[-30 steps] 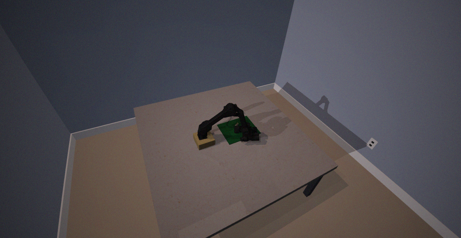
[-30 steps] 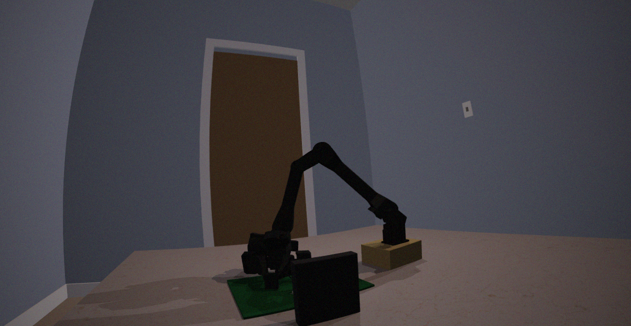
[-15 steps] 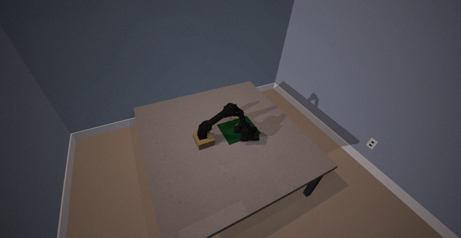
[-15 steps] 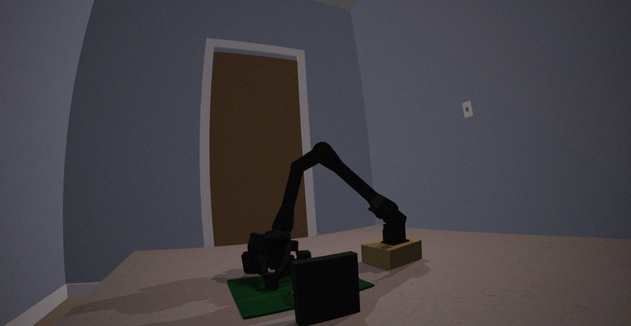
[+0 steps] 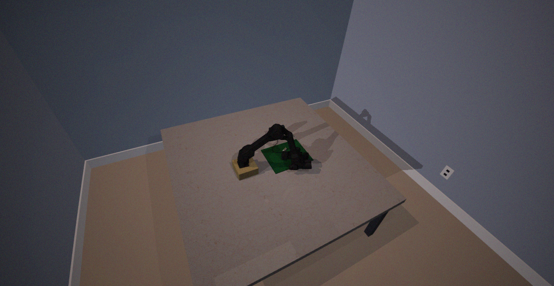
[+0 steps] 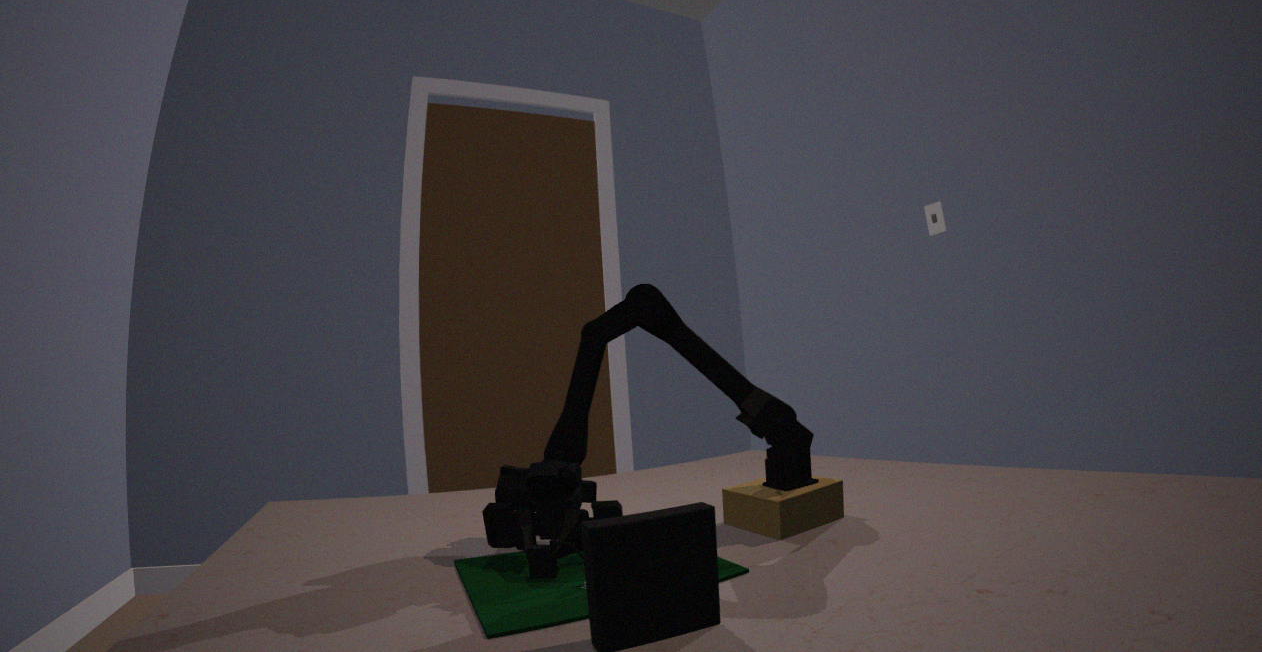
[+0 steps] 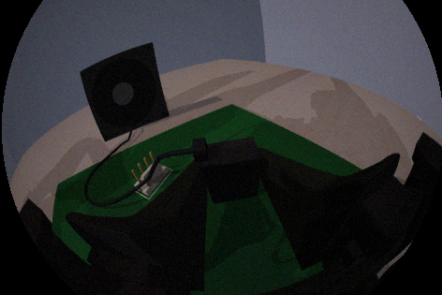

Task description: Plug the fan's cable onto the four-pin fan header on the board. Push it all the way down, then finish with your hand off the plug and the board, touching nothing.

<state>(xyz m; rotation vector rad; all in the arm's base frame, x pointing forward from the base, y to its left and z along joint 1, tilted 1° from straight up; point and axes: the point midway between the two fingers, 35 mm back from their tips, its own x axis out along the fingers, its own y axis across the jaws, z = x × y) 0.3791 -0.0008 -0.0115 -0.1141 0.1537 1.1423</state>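
My gripper tip is 10 mm above the black fan plug. From my gripper tip the other things lie so: green board (60 mm behind, 50 mm below); black fan (180 mm to the left, 70 mm behind, 20 mm above); pale four-pin header (50 mm behind, 40 mm to the left, 30 mm below).
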